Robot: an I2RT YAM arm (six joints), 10 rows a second.
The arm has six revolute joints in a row. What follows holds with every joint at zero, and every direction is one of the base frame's. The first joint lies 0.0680 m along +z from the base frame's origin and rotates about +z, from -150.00 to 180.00 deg. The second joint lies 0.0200 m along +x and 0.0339 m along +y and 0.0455 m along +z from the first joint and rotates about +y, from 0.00 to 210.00 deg. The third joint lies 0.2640 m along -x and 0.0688 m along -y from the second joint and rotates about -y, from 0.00 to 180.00 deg. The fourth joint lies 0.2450 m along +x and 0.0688 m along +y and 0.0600 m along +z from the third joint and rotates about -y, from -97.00 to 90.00 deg. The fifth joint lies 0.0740 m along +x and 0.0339 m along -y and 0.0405 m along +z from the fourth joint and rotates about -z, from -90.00 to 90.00 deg. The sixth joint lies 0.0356 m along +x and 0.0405 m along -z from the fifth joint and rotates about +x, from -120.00 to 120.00 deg. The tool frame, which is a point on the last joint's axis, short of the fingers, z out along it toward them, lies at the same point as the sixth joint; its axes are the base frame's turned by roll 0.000, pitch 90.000 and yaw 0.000 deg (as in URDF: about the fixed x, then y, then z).
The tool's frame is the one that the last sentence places.
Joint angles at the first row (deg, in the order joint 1, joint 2, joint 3, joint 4, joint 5, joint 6):
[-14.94, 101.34, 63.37, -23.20, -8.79, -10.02]
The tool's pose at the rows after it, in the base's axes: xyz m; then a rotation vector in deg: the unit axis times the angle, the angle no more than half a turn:
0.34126, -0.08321, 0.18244, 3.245, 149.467, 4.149
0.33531, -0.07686, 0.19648, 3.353, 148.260, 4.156
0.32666, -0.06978, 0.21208, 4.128, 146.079, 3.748
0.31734, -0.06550, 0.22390, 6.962, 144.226, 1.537
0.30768, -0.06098, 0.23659, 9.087, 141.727, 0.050
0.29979, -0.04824, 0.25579, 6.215, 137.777, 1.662
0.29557, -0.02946, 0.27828, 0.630, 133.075, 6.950
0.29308, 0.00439, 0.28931, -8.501, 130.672, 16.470
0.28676, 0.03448, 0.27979, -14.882, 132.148, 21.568
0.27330, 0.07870, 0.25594, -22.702, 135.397, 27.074
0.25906, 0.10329, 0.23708, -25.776, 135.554, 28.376
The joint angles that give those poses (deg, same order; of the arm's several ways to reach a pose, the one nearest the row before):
[-14.68, 99.76, 63.63, -24.70, -9.67, -9.67]
[-13.89, 96.78, 63.29, -26.01, -9.49, -8.70]
[-13.01, 92.91, 62.24, -26.45, -8.97, -7.12]
[-12.40, 89.39, 60.92, -26.46, -6.68, -4.75]
[-11.78, 85.70, 59.68, -26.28, -5.02, -2.73]
[-9.85, 81.57, 59.33, -26.02, -6.06, -2.37]
[-6.86, 78.32, 60.37, -25.75, -9.83, -2.11]
[-1.00, 76.91, 61.08, -26.01, -15.46, -1.50]
[4.82, 76.55, 59.16, -26.19, -16.79, -0.79]
[14.02, 76.99, 55.04, -24.88, -16.53, 1.56]
[19.93, 76.38, 50.21, -20.40, -14.33, 4.13]

